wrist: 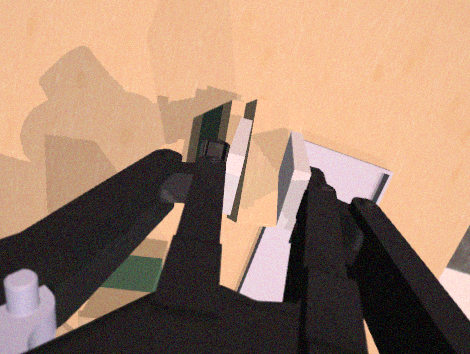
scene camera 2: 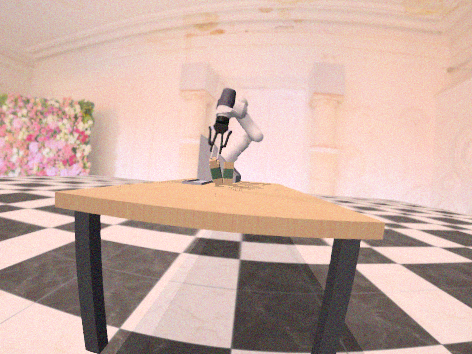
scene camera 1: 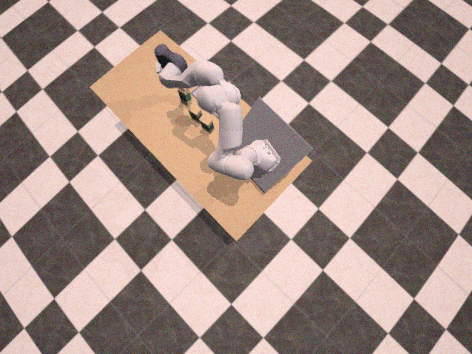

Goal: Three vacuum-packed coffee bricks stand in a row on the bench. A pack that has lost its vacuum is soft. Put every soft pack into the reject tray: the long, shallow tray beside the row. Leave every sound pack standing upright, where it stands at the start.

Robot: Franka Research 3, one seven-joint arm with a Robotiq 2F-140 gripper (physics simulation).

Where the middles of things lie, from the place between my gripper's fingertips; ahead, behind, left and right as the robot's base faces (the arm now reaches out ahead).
My hand is 200 mm past the shallow reject tray (wrist: 266, 282), 120 mm to the left of it and 160 mm above it.
